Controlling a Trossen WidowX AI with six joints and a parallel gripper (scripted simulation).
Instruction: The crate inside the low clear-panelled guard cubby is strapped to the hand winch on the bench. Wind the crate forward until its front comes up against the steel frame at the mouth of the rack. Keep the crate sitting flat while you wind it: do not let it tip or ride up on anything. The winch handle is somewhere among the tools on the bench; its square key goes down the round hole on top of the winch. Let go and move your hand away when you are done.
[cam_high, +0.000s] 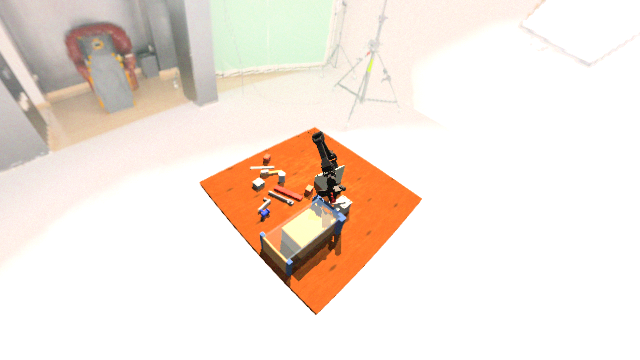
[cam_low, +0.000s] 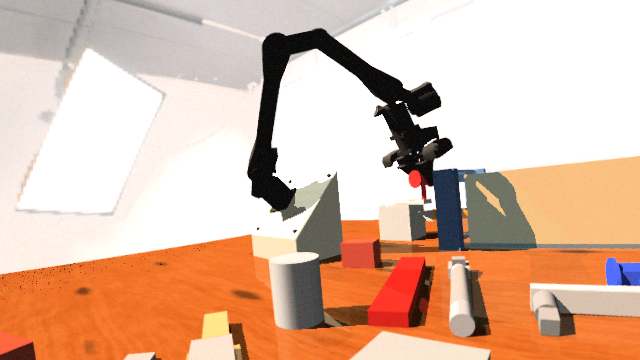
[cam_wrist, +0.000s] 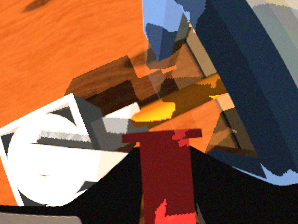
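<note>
Now: gripper tip 70 mm short of the frame, 30 mm to the right of it and 20 mm above it. Also, from my gripper tip: winch 110 mm behind, 30 mm to the left, 100 mm below; red knob 10 mm behind, 20 mm to the right; clear-panelled cubby 310 mm ahead, 20 mm to the left, 20 mm below.
</note>
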